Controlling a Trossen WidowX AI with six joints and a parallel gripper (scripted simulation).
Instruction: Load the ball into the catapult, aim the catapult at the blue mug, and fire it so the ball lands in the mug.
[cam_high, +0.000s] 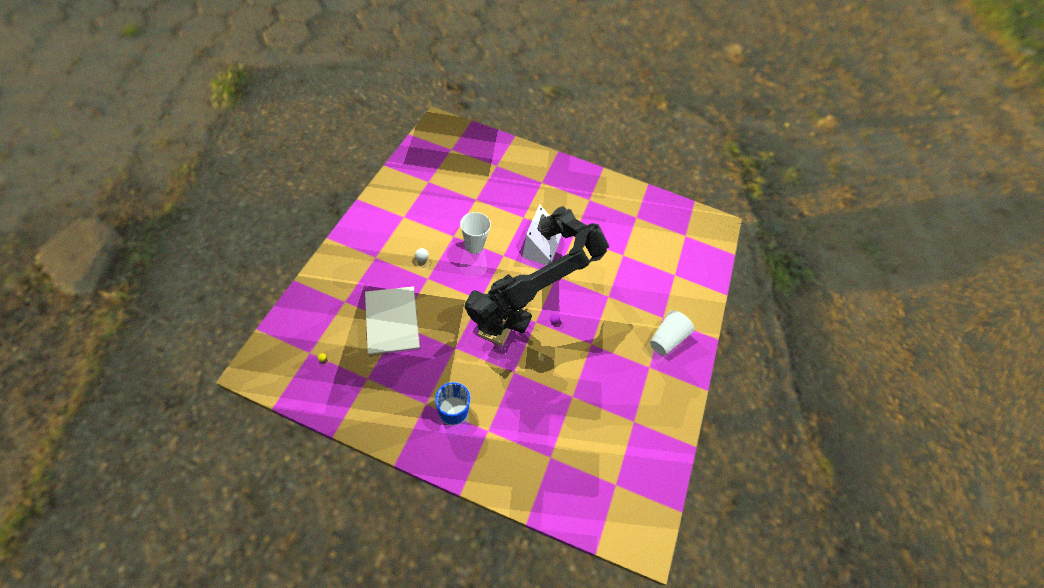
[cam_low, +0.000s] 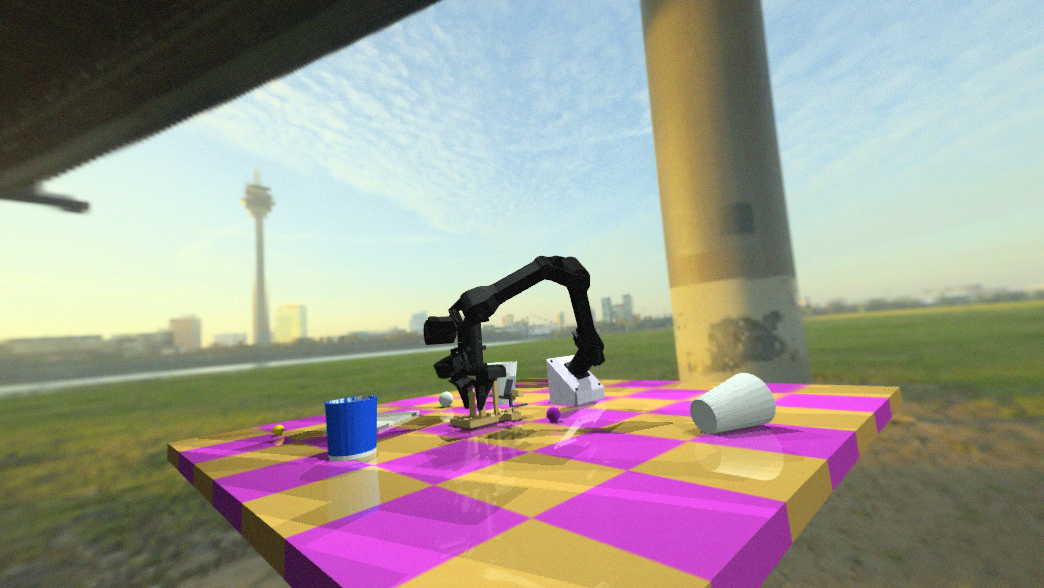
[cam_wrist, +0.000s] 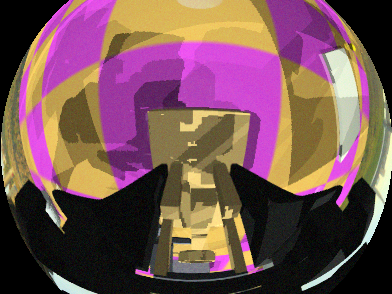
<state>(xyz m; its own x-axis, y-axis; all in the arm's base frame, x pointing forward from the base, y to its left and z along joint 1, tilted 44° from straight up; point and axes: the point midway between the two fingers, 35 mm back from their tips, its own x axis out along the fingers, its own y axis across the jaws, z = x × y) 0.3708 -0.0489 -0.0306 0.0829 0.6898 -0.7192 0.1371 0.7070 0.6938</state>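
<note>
Right now my gripper tip is 160 mm to the right of the purple ball, 90 mm past it and 20 mm above it. Round my gripper tip: blue mug 280 mm ahead, 40 mm to the right; then wooden catapult 60 mm behind, 30 mm to the left, 20 mm above; then white slab 310 mm to the right, 60 mm ahead, 30 mm below.
</note>
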